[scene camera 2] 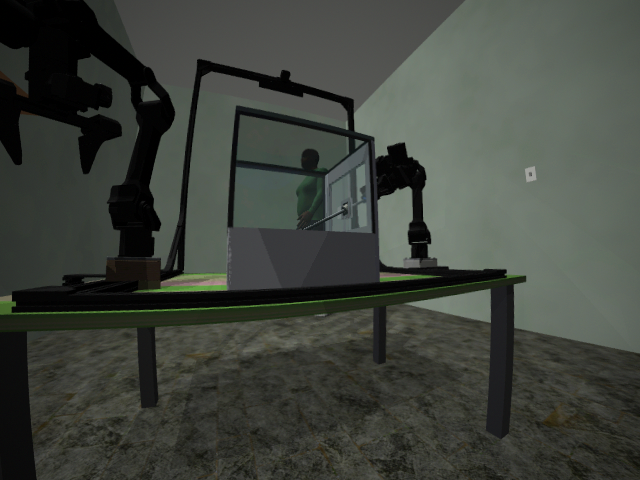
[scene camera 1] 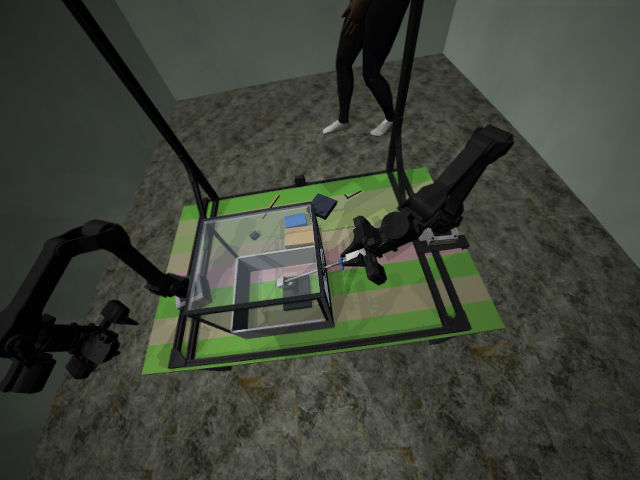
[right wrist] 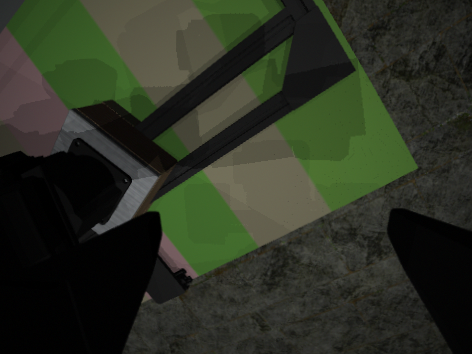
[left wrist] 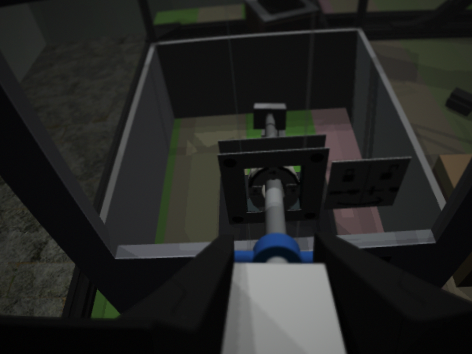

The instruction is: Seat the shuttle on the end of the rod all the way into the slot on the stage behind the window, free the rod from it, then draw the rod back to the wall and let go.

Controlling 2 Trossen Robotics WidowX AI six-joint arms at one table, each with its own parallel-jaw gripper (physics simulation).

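Pixels of known places: left gripper, fingertip midpoint: (scene camera 2: 364,197) (scene camera 1: 341,260) (left wrist: 273,247); right gripper, fingertip midpoint: (scene camera 2: 55,169) (scene camera 1: 128,337) (right wrist: 274,222); left arm's base, link origin: (scene camera 2: 420,258) (scene camera 1: 440,228); right arm's base, link origin: (scene camera 2: 135,257) (right wrist: 92,182).
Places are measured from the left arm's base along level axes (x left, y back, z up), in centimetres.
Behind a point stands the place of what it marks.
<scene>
The rod (scene camera 1: 310,271) (scene camera 2: 323,219) (left wrist: 275,205) @[x 18.7, y -41.0, z 15.9 cm] passes through the square port plate (left wrist: 231,192) @[x 20.8, y -43.1, z 14.1 cm] (scene camera 2: 346,208) @[x 32.3, y -50.4, z 10.9 cm] in the box's side wall. The shuttle (scene camera 1: 281,282) @[x 19.6, y -57.6, z 7.7 cm] (left wrist: 270,116), a small pale block, is at its inner end. The dark stage (scene camera 1: 297,300) @[x 32.2, y -48.0, z 28.5 cm] is beside and below it in scene camera 1; whether the shuttle is in the slot cannot be told. In scene camera 2 the grey lower wall hides the rod's end. My left gripper (scene camera 1: 347,258) @[x 18.8, y -37.9, z 18.0 cm] (left wrist: 273,247) @[x 18.8, y -37.9, z 18.0 cm] is shut on the rod's white handle, behind a blue collar (left wrist: 276,248) @[x 18.7, y -37.9, z 17.9 cm]. My right gripper (right wrist: 274,222) @[x 35.6, y -99.9, z 13.8 cm] (scene camera 2: 52,167) @[x 35.6, y -99.9, z 13.8 cm] is open and empty, off the table's side.
The box has a dark frame (scene camera 1: 258,305) @[x 32.8, y -56.4, z 28.7 cm] (scene camera 2: 305,122) @[x 33.0, y -59.5, z 28.3 cm] and clear panes. A sign with lock symbols (left wrist: 368,183) @[x 14.3, y -43.6, z 14.2 cm] is right of the port. A blue block (scene camera 1: 295,220) @[x -11.6, y -55.7, z -2.0 cm], a tan block (scene camera 1: 298,236) @[x -2.2, y -53.9, z 0.0 cm] and a dark blue block (scene camera 1: 324,206) @[x -18.6, y -43.1, z -3.3 cm] lie toward the table's back. A person stands behind.
</scene>
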